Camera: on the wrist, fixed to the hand. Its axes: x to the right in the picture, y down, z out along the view.
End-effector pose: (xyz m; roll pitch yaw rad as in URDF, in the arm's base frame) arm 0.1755 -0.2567 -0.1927 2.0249 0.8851 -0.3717
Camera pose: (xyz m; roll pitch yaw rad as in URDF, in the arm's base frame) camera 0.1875 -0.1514 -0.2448 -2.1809 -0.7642 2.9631
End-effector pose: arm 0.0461 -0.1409 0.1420 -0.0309 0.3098 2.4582
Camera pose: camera 0.1047 -0.0655 0.0726 0.0029 -0.4845 -0.6463
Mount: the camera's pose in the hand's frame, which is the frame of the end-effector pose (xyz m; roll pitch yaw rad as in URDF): 0.0232 -0.0934 -0.0684 -0.0170 -0.1738 -3.1028
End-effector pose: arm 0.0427 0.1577 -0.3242 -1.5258 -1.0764 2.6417
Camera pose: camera 0.1375 0.1886 -0.2610 1.2308 1.0057 -0.8250
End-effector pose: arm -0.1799 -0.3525 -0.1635 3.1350 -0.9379 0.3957
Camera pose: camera -0.2538 -0.2817 -0.1047 3.0629 1.1107 -2.8294
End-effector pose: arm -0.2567 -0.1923 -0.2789 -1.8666 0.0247 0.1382
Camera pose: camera -0.2258 -0.2266 -0.1702 1.8561 -0.0104 3.1023
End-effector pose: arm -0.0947 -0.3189 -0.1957 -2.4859 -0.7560 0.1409
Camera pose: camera -0.1580 -0.2952 -0.0989 2.3203 0.8602 3.0729
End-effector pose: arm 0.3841 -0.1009 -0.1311 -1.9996 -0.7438 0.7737
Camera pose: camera 0.3577 -0.1593 -0.0320 1.8191 0.7667 -2.6107
